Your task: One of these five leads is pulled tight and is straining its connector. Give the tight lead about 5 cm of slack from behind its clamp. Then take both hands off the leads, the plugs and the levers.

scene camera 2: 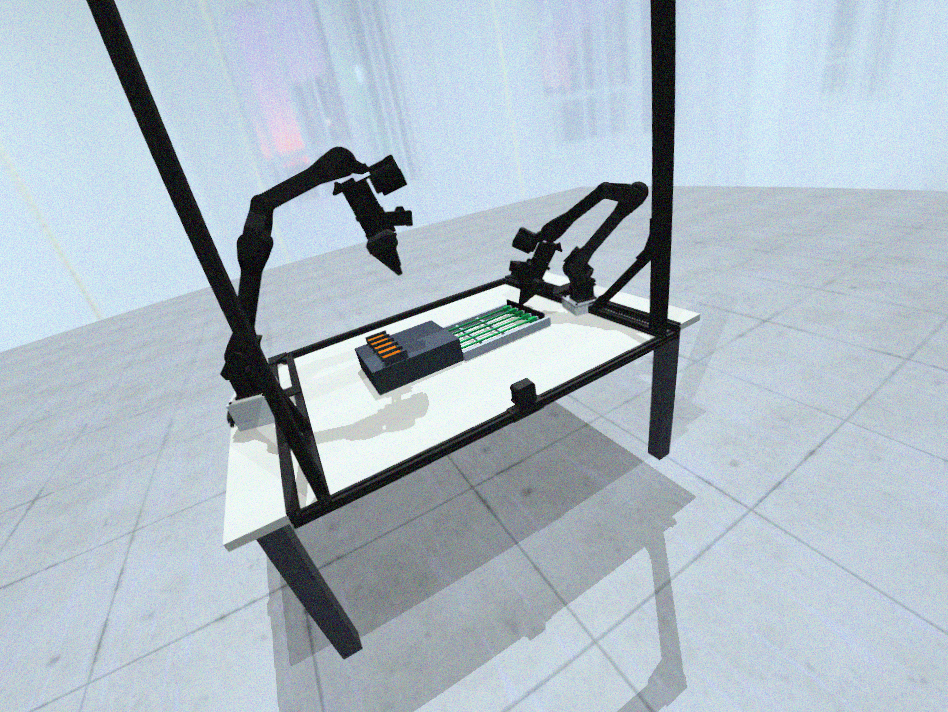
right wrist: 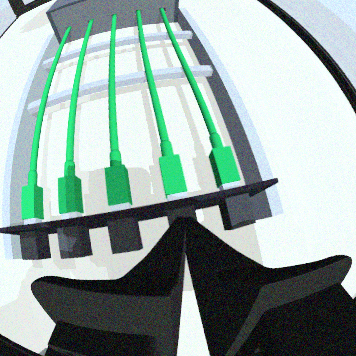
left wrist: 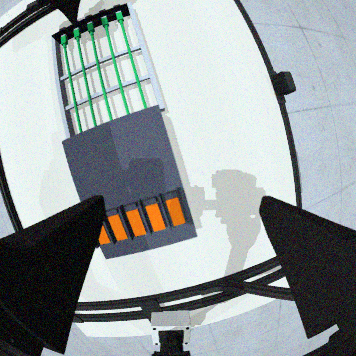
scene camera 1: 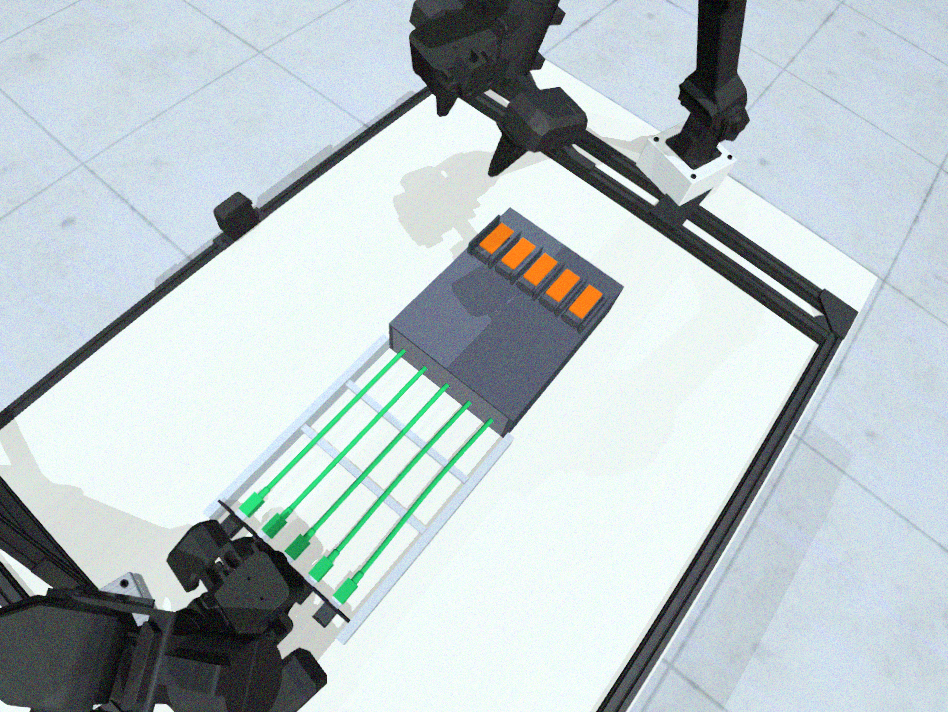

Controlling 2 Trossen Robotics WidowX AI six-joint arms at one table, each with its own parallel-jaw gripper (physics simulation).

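Note:
Five green leads run from the dark housing to green plugs at a black strip. All look nearly straight; I cannot tell which is tight. Five orange levers lie in a row at the housing's far end and look alike. My left gripper is open and empty, high above the lever end. My right gripper is shut on nothing. Its tips overlap the socket block behind the second plug from the right in the right wrist view; contact is unclear.
A pale frame with side rails and crossbars surrounds the leads. The right arm covers part of the black strip's outer side in scene camera 1. Dark beams edge the table, with a small black block on one side.

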